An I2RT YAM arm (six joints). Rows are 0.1 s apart.
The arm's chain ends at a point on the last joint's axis. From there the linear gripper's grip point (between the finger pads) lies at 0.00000 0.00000 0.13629 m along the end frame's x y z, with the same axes.
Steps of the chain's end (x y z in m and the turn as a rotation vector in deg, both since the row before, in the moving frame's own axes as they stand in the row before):
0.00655 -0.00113 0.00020 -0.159 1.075 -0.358
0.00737 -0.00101 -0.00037 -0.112 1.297 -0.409
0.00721 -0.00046 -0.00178 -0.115 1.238 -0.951
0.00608 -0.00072 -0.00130 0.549 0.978 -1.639
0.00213 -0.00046 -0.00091 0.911 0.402 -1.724
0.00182 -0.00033 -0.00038 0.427 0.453 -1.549
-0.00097 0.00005 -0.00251 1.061 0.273 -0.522
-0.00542 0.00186 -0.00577 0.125 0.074 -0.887
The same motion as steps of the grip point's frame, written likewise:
0.00911 -0.00076 0.00018 -0.159 1.075 -0.358
0.01046 -0.00075 -0.00041 -0.112 1.297 -0.409
0.01016 -0.00021 -0.00181 -0.115 1.238 -0.951
0.00839 -0.00206 -0.00133 0.549 0.978 -1.639
0.00305 -0.00264 -0.00093 0.911 0.402 -1.724
0.00288 -0.00136 -0.00039 0.427 0.453 -1.549
-0.00033 -0.00248 -0.00253 1.061 0.273 -0.522
-0.00525 0.00156 -0.00577 0.125 0.074 -0.887

